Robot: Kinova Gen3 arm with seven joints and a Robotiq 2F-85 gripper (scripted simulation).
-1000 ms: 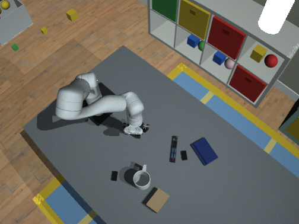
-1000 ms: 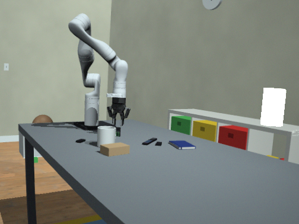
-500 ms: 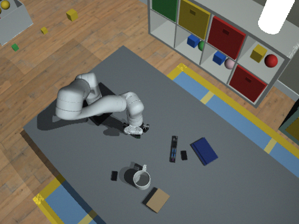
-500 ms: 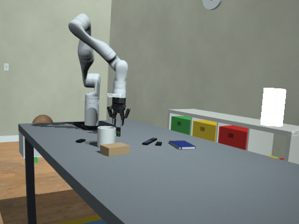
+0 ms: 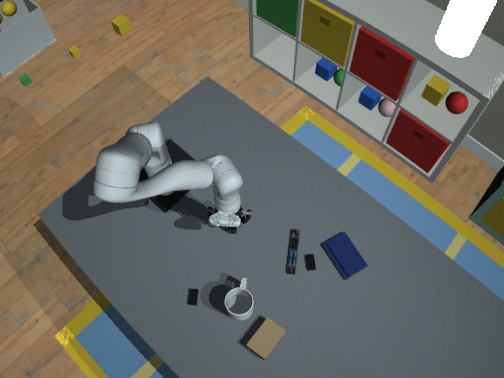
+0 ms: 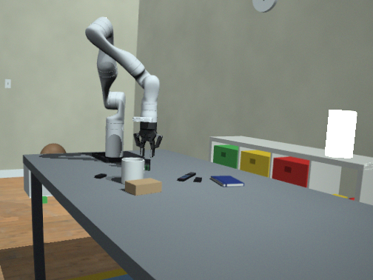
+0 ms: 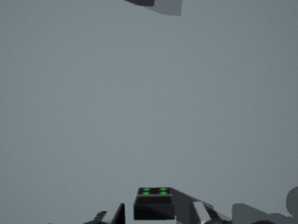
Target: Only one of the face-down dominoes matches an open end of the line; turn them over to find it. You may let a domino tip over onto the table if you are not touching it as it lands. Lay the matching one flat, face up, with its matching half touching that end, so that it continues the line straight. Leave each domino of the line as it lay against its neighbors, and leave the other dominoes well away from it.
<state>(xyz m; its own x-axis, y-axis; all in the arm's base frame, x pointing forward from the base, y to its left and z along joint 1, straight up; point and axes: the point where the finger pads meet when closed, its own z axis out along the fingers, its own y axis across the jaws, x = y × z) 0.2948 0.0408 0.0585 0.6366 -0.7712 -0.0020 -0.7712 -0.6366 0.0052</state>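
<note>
The dark domino lies 5 cm below my hand. Round my hand: white mug 20 cm ahead, 16 cm to the right, 4 cm below; then cardboard box 33 cm ahead, 18 cm to the right, 6 cm below.
</note>
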